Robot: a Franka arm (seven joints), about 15 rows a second.
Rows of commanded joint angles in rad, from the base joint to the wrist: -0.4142 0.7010 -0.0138 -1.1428 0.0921 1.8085 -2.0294; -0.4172 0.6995 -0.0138 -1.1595 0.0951 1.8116 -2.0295; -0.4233 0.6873 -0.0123 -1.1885 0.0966 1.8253 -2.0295; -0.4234 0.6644 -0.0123 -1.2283 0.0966 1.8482 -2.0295; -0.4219 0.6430 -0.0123 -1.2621 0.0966 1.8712 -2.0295; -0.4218 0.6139 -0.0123 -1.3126 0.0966 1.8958 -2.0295; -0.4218 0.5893 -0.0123 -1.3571 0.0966 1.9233 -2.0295; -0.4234 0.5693 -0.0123 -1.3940 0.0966 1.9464 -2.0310; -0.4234 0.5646 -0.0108 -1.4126 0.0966 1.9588 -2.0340; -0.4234 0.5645 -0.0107 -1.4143 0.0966 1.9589 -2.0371; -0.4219 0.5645 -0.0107 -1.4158 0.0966 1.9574 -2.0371; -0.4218 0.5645 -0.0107 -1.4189 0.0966 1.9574 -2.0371; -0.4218 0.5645 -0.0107 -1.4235 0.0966 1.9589 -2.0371; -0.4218 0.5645 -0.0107 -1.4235 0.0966 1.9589 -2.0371; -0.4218 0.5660 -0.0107 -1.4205 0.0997 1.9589 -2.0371; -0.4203 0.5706 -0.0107 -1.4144 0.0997 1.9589 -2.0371; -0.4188 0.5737 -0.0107 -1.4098 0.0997 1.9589 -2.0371
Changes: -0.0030 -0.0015 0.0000 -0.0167 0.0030 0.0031 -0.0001; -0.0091 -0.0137 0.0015 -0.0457 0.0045 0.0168 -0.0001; -0.0092 -0.0366 0.0015 -0.0855 0.0045 0.0397 -0.0001; -0.0077 -0.0580 0.0015 -0.1193 0.0045 0.0627 -0.0001; -0.0076 -0.0871 0.0015 -0.1698 0.0045 0.0873 -0.0001; -0.0076 -0.1117 0.0015 -0.2143 0.0045 0.1148 -0.0001; -0.0092 -0.1317 0.0015 -0.2512 0.0045 0.1379 -0.0016; -0.0092 -0.1364 0.0030 -0.2698 0.0045 0.1503 -0.0046; -0.0092 -0.1365 0.0031 -0.2715 0.0045 0.1504 -0.0077; -0.0077 -0.1365 0.0031 -0.2730 0.0045 0.1489 -0.0077; -0.0076 -0.1365 0.0031 -0.2761 0.0045 0.1489 -0.0077; -0.0076 -0.1365 0.0031 -0.2807 0.0045 0.1504 -0.0077; -0.0076 -0.1365 0.0031 -0.2807 0.0045 0.1504 -0.0077; -0.0076 -0.1350 0.0031 -0.2777 0.0076 0.1504 -0.0077; -0.0061 -0.1304 0.0031 -0.2716 0.0076 0.1504 -0.0077; -0.0046 -0.1273 0.0031 -0.2670 0.0076 0.1504 -0.0077
